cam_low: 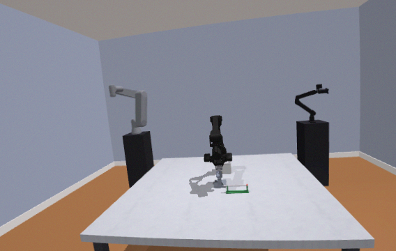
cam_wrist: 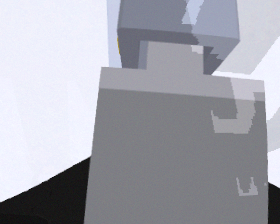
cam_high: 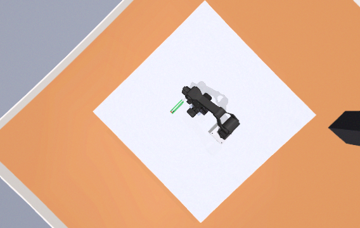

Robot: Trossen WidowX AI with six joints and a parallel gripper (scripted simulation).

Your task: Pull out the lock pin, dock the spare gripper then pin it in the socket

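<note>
Right now my gripper tip is 15 cm short of the green strip, 11 cm to the right of it and 10 cm above it. Round my gripper tip: spare gripper 1 cm ahead, 1 cm above; bluish-grey socket 7 cm below, 3 cm ahead.
</note>
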